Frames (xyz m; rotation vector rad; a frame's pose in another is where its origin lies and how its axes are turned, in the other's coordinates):
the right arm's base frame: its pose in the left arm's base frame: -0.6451 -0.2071 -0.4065 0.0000 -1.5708 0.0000
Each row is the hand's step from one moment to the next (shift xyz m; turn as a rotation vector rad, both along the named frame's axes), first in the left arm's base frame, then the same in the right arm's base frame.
Working: the left arm's base frame: its pose in the right arm's base frame: 0.4065 0.2071 -0.6451 0.0000 1.5708 0.0000

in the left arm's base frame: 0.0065 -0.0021 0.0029 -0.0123 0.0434 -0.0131
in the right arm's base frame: 0.0029 -0.0021 -0.0065 -0.0131 0.0434 0.0123
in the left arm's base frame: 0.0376 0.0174 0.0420 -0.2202 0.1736 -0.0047
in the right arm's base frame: 0.0420 0.0174 -0.0376 -0.0047 0.1736 0.2202
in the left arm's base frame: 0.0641 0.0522 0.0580 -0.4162 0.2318 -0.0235
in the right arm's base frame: 0.0580 0.0522 -0.0641 -0.0235 0.2318 0.4162
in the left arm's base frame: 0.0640 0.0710 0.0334 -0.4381 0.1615 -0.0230
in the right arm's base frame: 0.0334 0.0710 -0.0640 -0.0230 0.1615 0.4381
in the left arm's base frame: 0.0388 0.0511 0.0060 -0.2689 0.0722 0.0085
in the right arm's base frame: 0.0060 0.0511 -0.0388 0.0085 0.0722 0.2689
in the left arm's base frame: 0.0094 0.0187 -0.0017 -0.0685 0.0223 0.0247
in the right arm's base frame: -0.0017 0.0187 -0.0094 0.0247 0.0223 0.0685
